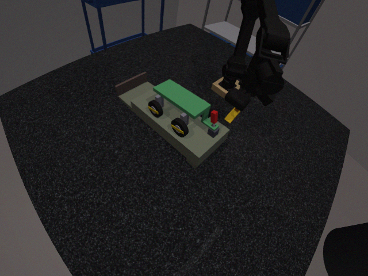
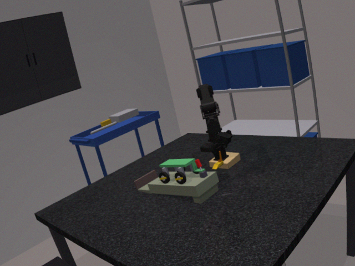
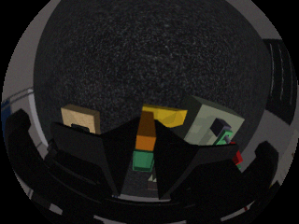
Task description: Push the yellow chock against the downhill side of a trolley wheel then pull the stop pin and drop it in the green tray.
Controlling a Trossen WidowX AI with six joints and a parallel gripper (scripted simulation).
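Right now the trolley is 150 mm ahead of my gripper tip and 130 mm to the right of it. The rest, counted from my gripper tip: red-headed stop pin (130 mm ahead, 10 mm to the right, 10 mm above); then green tray (20 mm ahead, 220 mm to the right, 130 mm below); then yellow chock (20 mm ahead, 10 mm below).
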